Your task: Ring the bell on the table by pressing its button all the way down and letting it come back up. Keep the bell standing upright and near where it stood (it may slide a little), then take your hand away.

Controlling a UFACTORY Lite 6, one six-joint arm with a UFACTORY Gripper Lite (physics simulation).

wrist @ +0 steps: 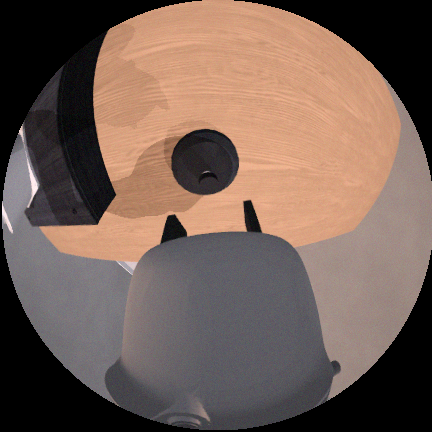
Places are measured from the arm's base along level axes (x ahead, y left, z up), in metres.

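Pixels of known places: hand, tool point: (211, 231).
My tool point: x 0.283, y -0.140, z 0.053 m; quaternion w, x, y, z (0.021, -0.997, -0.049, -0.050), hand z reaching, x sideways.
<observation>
Ahead of a thing's pixels: the offset from my tool point to its top centre. Level surfaces: height alone.
The bell @[dy -0.004, dx +0.003, dz -0.054 m] (192, 172) is a dark round dome that stands upright on the wooden table @[dz -0.120 m] (280, 90). A small dark button @[dy -0.004, dx +0.003, dz -0.054 m] (208, 177) with a bright rim shows on the lower part of the dome. My gripper (210, 210) is open, with two black fingers well apart and nothing between them. In the wrist view the fingertips show just below the bell, one to the left and one to the right of the button's line. The height of the fingertips over the bell is hard to tell.
A dark block-like base (77, 130) with a black edge stands to the left on the table. Shadows fall on the wood left of the bell. The table's near edge runs behind the gripper body, and its right edge shows at the far right.
</observation>
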